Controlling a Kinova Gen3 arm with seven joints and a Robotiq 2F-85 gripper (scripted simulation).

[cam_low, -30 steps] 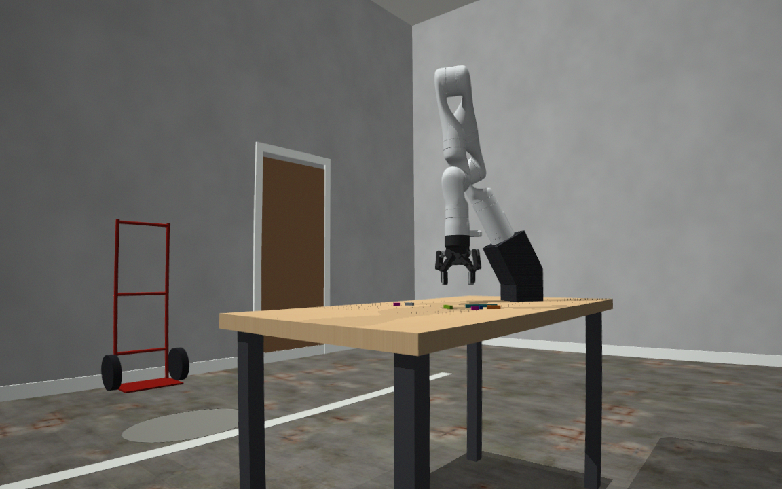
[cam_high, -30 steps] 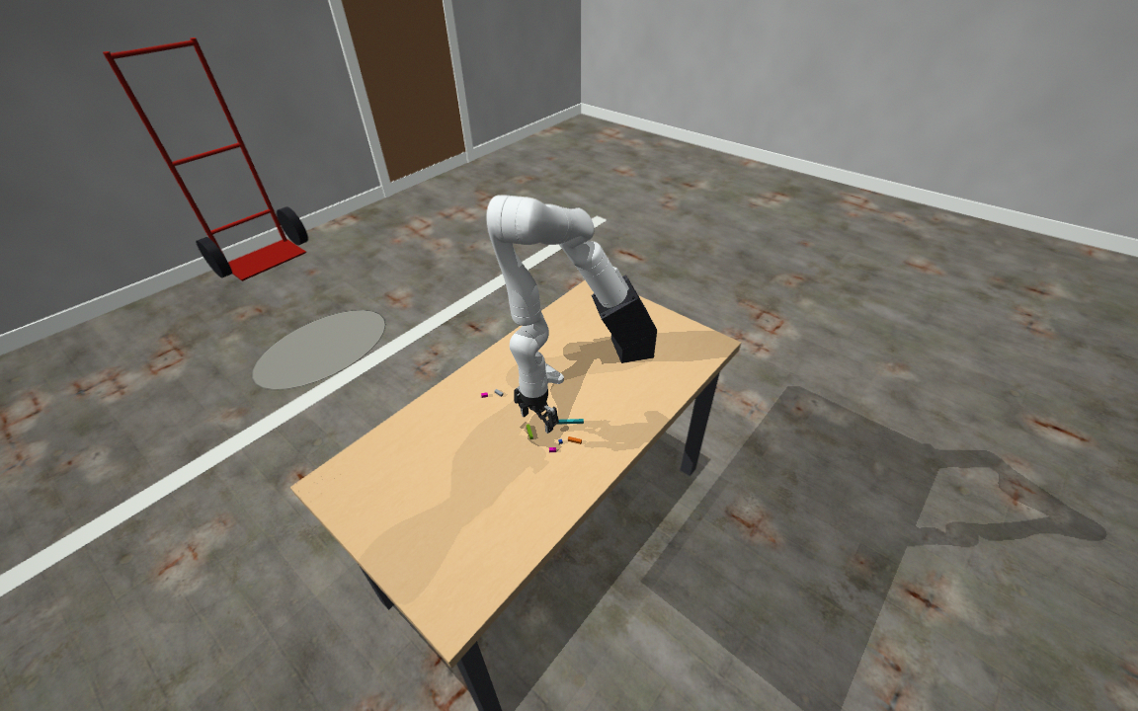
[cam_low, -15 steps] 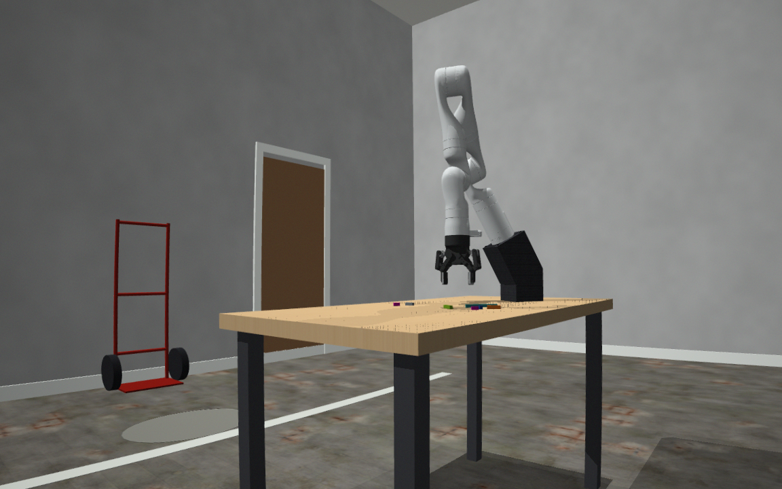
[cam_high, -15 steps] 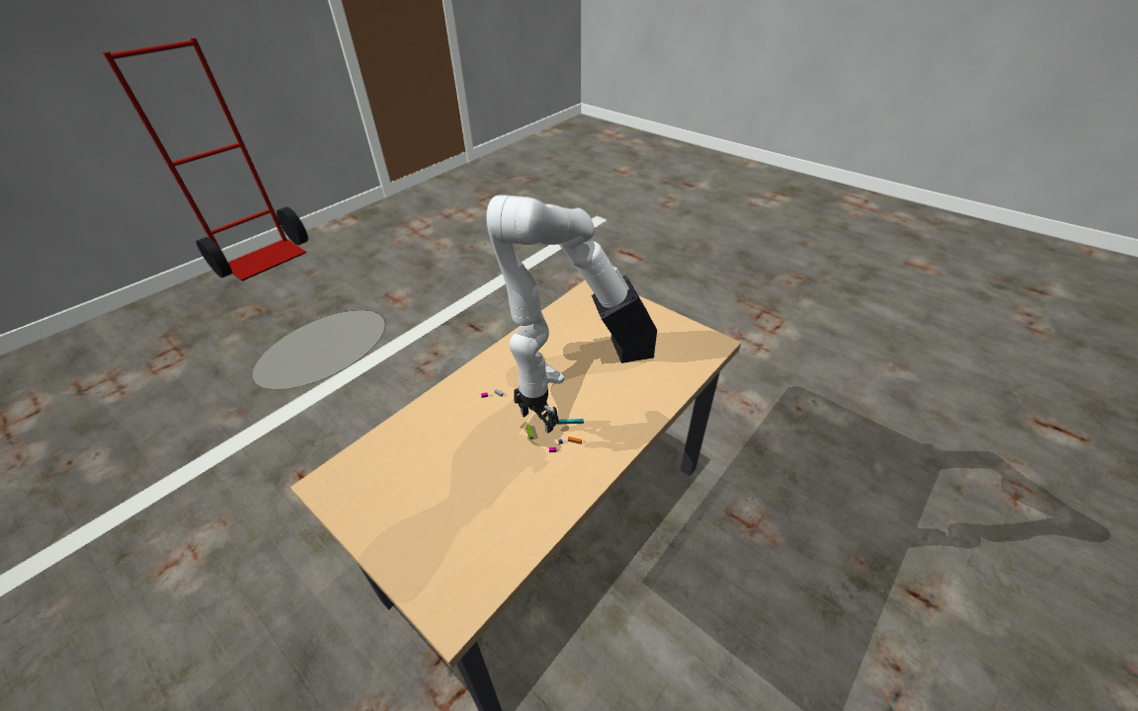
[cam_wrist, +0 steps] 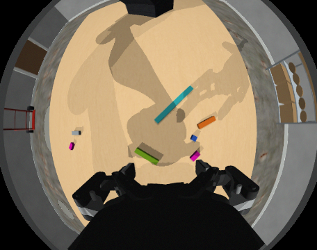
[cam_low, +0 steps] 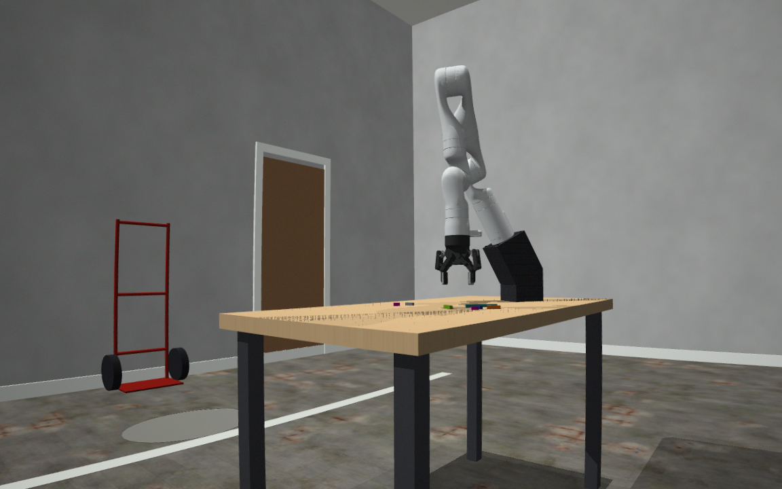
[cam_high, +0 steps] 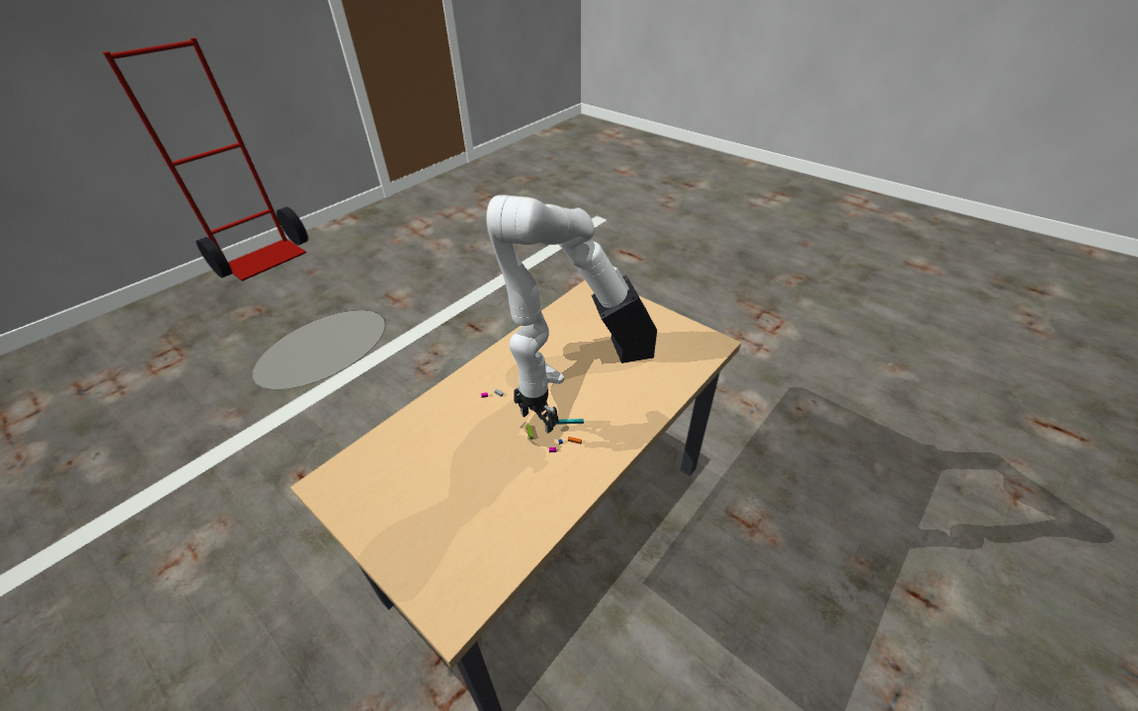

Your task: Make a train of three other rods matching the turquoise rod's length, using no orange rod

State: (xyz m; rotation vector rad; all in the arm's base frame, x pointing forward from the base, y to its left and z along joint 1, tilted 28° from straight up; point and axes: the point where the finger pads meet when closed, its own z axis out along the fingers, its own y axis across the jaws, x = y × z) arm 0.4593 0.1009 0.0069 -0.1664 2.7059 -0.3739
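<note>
Right now my hand is 220 mm to the left of the grey rod, 70 mm above it and 40 mm past it. From my hand the other things lie so: turquoise rod 100 mm behind, 70 mm below, 20 mm to the left; lime rod 70 mm below, 40 mm to the right; blue rod 70 mm below, 60 mm to the left, 40 mm behind.
</note>
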